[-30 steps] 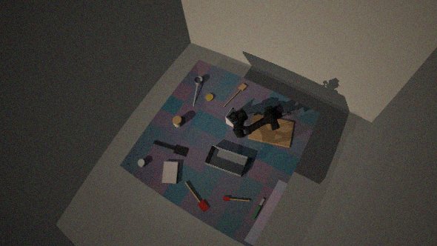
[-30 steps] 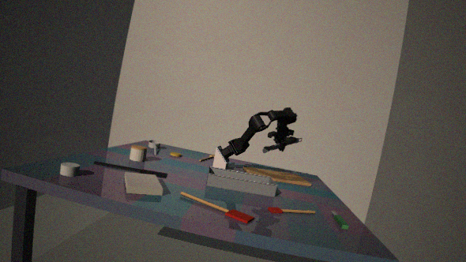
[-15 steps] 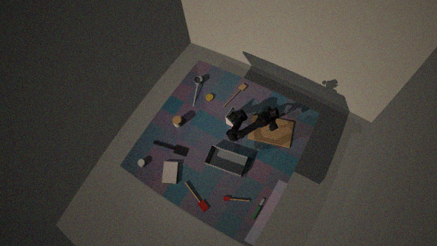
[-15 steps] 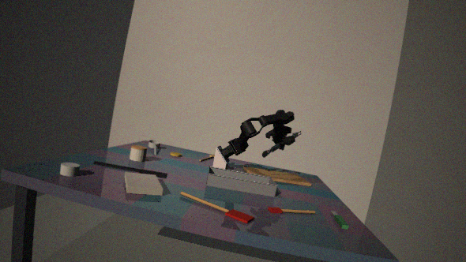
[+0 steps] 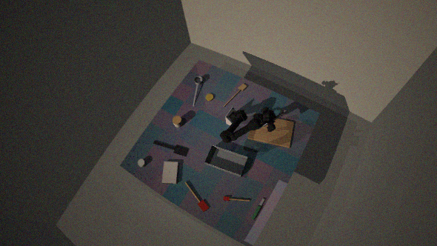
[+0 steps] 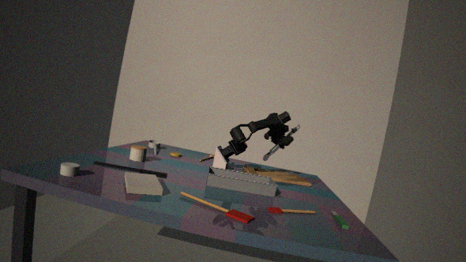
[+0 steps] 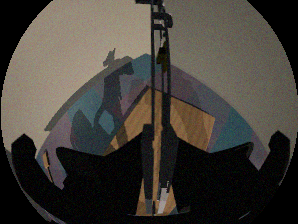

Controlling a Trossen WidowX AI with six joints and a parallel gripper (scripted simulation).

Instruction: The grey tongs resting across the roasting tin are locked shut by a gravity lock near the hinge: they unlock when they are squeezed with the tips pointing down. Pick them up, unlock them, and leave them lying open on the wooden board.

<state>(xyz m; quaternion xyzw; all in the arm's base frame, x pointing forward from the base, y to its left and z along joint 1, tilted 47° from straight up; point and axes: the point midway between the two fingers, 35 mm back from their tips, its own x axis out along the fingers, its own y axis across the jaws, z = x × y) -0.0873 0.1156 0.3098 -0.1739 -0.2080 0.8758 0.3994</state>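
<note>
My gripper tip is 170 mm above the wooden board. Round my gripper tip: cork-topped jar (700 mm to the right, 400 mm ahead, 140 mm below); grey roasting tin (440 mm ahead, 150 mm to the right, 150 mm below); red spatula (820 mm ahead, 170 mm below, 150 mm to the right).
</note>
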